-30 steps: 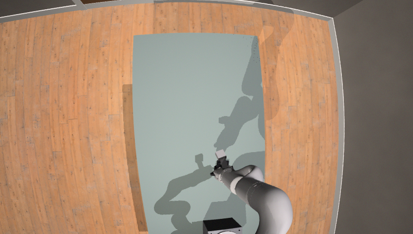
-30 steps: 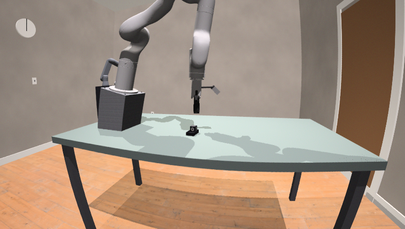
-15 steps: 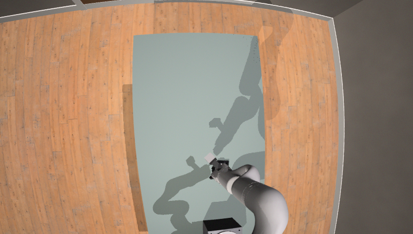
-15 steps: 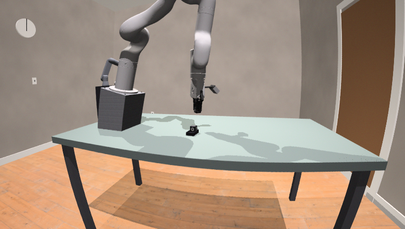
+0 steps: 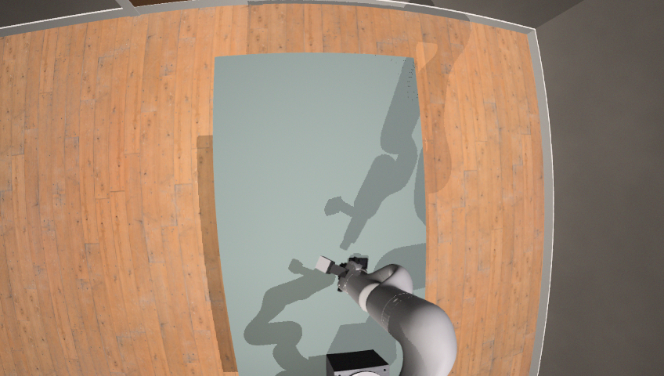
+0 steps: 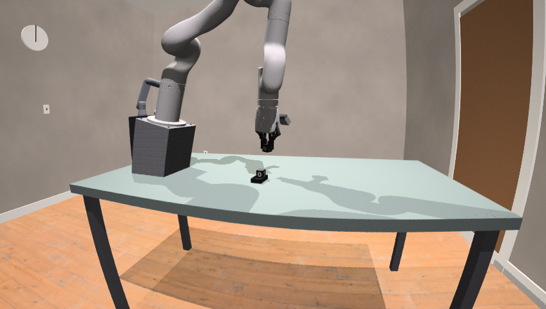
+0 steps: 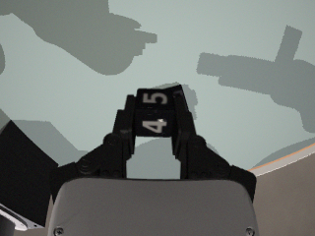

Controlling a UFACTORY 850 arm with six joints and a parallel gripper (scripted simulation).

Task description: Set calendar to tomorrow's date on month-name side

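Right now my hand is 10 mm past the black tray, 80 mm to the left of it and 120 mm above it. Round my hand: black cube 10 mm below.
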